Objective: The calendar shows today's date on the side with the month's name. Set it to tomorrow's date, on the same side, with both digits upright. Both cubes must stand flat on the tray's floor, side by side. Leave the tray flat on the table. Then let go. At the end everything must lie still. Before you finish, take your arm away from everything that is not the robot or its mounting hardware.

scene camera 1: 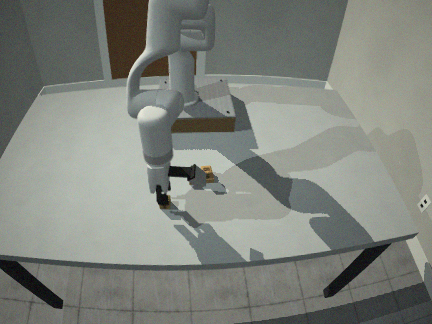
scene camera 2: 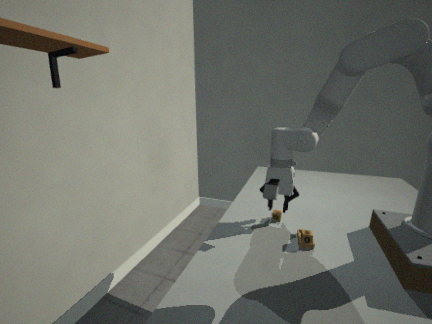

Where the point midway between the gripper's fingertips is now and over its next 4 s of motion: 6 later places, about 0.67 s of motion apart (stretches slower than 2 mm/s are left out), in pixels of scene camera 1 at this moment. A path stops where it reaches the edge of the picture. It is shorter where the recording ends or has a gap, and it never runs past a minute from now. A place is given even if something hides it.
My gripper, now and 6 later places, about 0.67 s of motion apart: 164, 197; 165, 200; 165, 202; 163, 185; 163, 181; 168, 177; 175, 171
